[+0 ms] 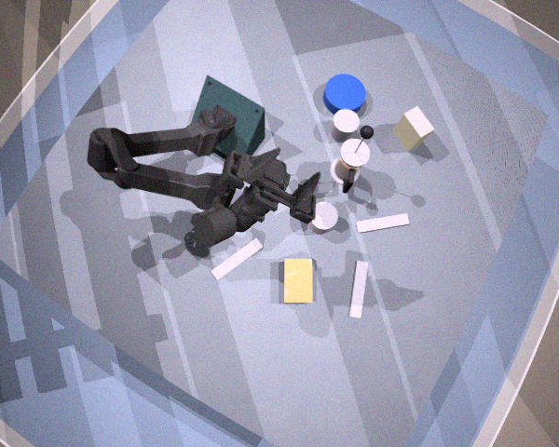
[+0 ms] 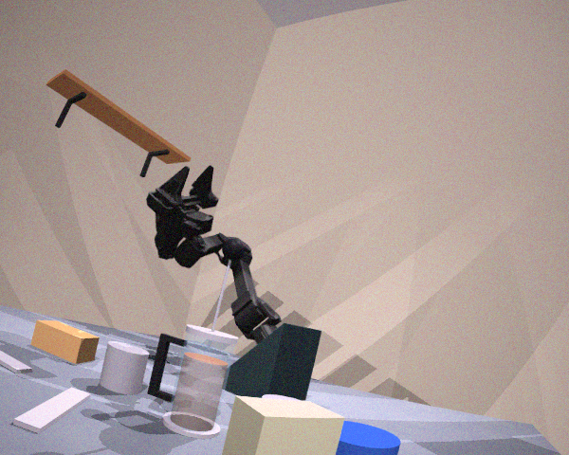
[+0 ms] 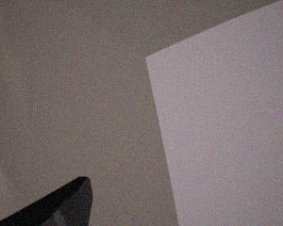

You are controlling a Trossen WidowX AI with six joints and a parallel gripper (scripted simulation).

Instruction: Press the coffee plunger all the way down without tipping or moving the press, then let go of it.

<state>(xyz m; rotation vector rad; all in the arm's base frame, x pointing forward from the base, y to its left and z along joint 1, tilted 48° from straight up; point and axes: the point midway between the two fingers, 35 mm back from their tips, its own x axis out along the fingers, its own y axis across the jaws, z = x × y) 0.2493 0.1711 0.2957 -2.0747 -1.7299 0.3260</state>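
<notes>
The glass coffee press lies 60 mm ahead of my gripper tip, 200 mm to the left of it and 310 mm below it. Also, from my gripper tip: orange block 120 mm ahead, 120 mm to the right, 420 mm below.
</notes>
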